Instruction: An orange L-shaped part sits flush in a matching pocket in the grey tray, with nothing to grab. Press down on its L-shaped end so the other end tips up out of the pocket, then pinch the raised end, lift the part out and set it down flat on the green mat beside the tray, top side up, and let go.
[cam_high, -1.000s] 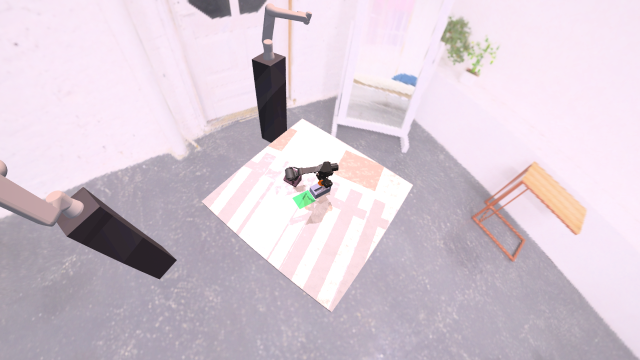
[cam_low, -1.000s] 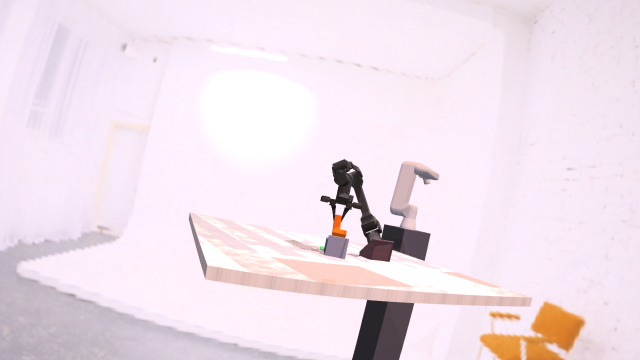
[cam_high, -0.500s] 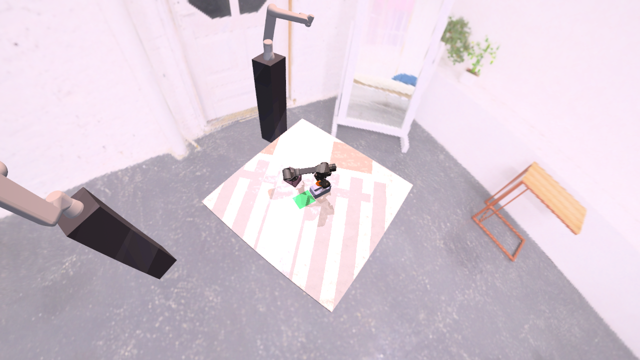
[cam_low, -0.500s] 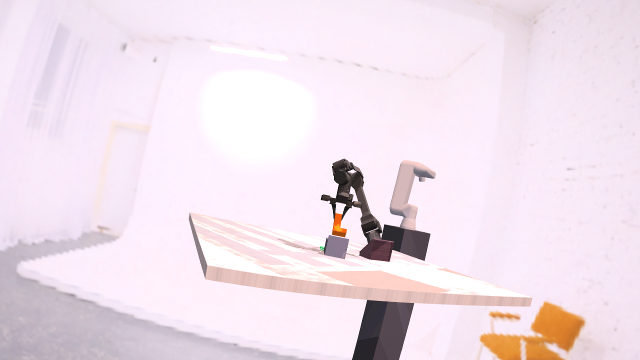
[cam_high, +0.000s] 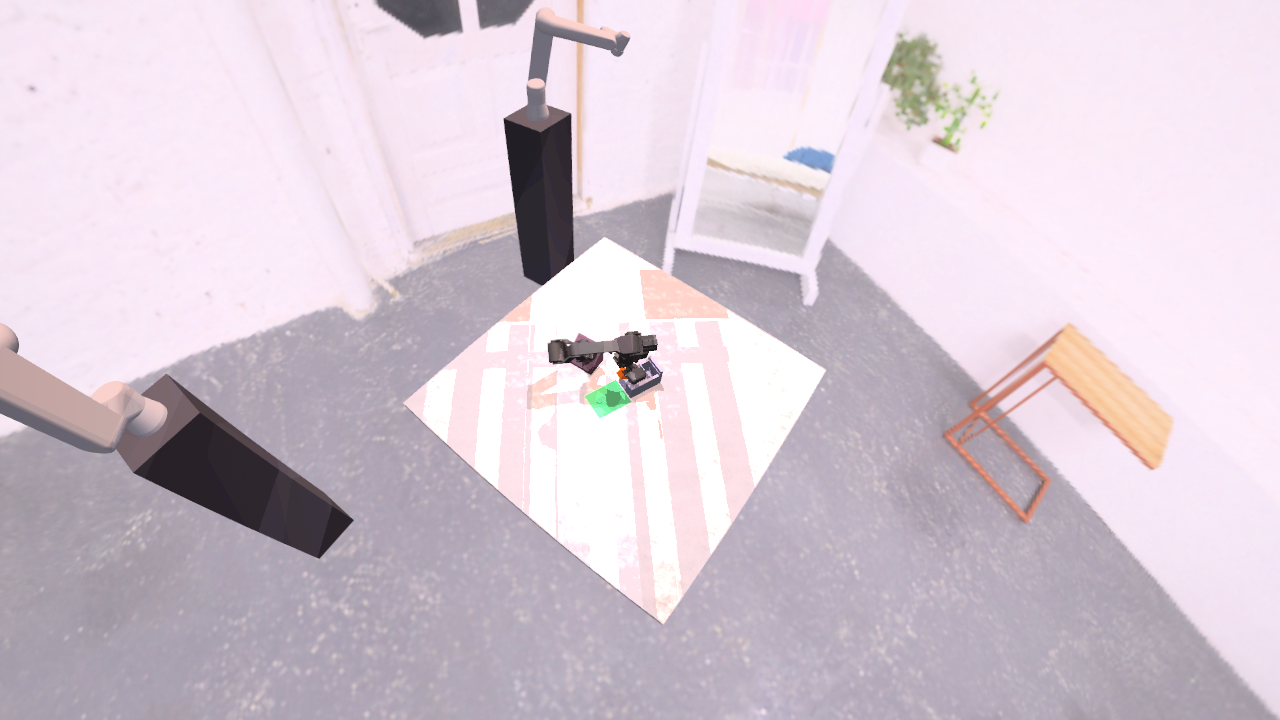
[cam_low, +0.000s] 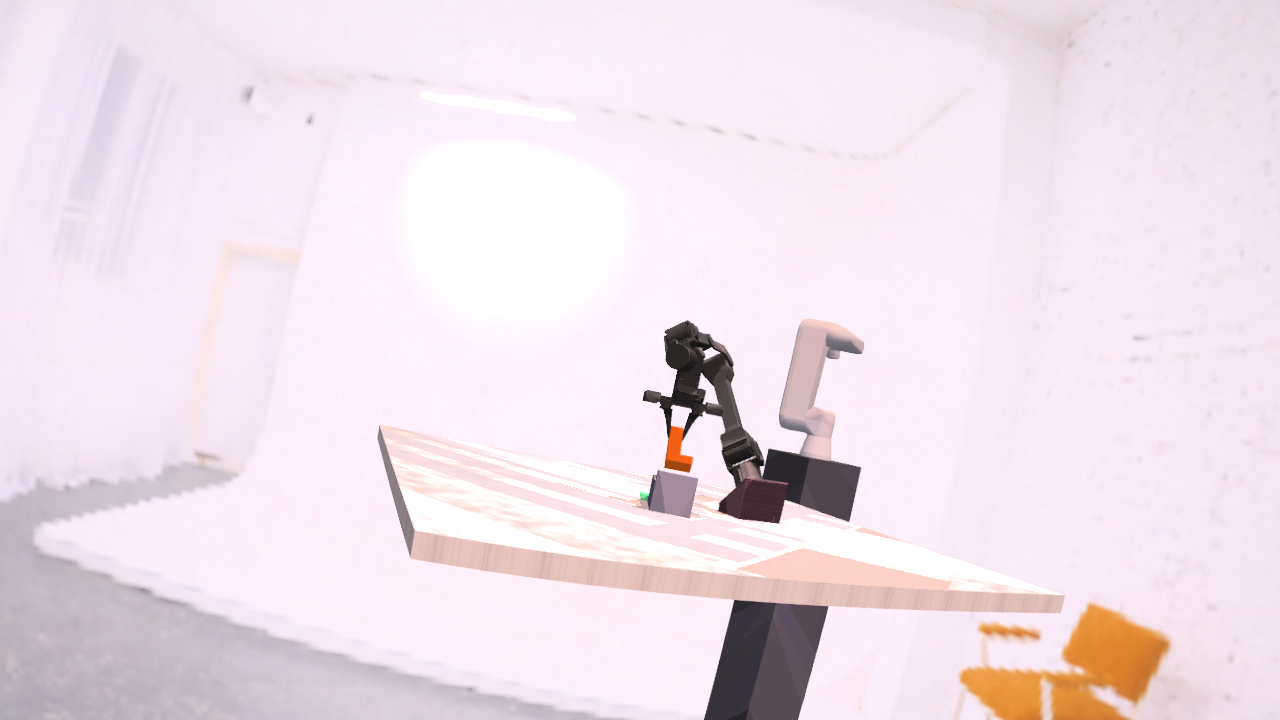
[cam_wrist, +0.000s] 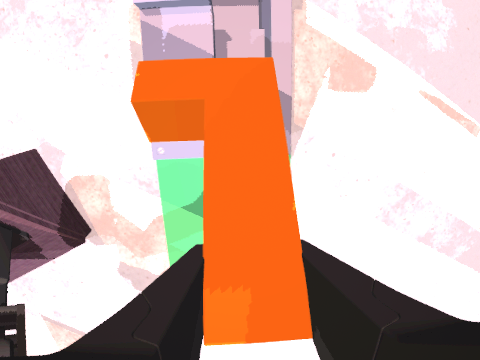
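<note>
Right now my gripper tip is 40 mm past the green mat, 50 mm to the left of it and 170 mm above it. Also, from my gripper tip: orange L-shaped part: 30 mm to the left, 30 mm below.
</note>
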